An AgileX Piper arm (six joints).
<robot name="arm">
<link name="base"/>
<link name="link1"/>
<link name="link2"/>
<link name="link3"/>
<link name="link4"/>
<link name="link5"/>
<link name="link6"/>
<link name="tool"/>
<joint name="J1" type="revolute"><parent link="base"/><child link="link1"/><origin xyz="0.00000 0.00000 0.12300" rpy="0.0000 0.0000 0.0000"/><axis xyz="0 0 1"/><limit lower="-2.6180" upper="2.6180"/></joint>
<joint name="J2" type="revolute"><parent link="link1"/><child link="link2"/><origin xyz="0.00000 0.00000 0.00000" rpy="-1.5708 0.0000 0.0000"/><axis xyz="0 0 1"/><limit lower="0.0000" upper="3.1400"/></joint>
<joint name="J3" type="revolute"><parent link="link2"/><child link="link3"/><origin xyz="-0.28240 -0.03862 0.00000" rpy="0.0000 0.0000 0.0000"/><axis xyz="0 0 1"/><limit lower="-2.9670" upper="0.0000"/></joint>
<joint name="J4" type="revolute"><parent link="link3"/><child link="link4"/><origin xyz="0.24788 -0.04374 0.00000" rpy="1.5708 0.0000 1.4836"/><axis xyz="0 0 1"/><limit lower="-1.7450" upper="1.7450"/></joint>
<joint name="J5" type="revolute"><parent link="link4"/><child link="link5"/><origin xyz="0.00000 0.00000 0.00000" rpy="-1.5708 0.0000 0.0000"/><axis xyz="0 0 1"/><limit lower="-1.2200" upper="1.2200"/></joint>
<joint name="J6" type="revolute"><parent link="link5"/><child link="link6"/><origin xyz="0.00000 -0.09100 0.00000" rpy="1.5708 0.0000 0.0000"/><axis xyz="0 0 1"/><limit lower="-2.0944" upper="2.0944"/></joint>
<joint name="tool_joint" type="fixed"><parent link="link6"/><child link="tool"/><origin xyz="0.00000 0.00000 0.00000" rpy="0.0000 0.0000 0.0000"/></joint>
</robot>
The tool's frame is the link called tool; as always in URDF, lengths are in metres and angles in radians.
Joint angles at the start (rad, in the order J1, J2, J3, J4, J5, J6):
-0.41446 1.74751 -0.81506 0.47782 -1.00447 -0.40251
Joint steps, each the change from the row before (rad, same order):
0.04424 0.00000 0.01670 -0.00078 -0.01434 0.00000
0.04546 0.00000 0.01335 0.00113 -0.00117 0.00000
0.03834 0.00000 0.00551 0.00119 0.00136 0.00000
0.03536 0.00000 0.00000 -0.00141 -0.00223 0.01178
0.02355 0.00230 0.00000 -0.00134 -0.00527 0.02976
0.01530 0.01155 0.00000 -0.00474 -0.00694 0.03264
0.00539 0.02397 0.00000 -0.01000 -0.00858 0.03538
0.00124 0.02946 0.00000 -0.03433 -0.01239 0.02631
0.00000 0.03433 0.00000 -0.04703 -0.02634 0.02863
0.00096 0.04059 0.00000 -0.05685 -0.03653 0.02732
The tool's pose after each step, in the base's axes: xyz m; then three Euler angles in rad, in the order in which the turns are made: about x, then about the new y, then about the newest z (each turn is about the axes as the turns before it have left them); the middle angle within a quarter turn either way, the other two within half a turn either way. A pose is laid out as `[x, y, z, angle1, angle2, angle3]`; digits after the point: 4 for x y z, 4 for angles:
[0.3142, -0.1601, 0.2268, 1.4360, 0.7924, -1.5721]
[0.3190, -0.1450, 0.2233, 1.4465, 0.8378, -1.5804]
[0.3234, -0.1325, 0.2218, 1.4513, 0.8761, -1.5825]
[0.3279, -0.1209, 0.2220, 1.4419, 0.9114, -1.5613]
[0.3308, -0.1132, 0.2217, 1.4324, 0.9340, -1.5237]
[0.3336, -0.1082, 0.2184, 1.4338, 0.9517, -1.4980]
[0.3366, -0.1064, 0.2109, 1.4515, 0.9648, -1.4910]
[0.3403, -0.1045, 0.2023, 1.4606, 0.9929, -1.5003]
[0.3443, -0.1023, 0.1933, 1.4491, 1.0275, -1.4964]
[0.3487, -0.0989, 0.1828, 1.4253, 1.0711, -1.4868]

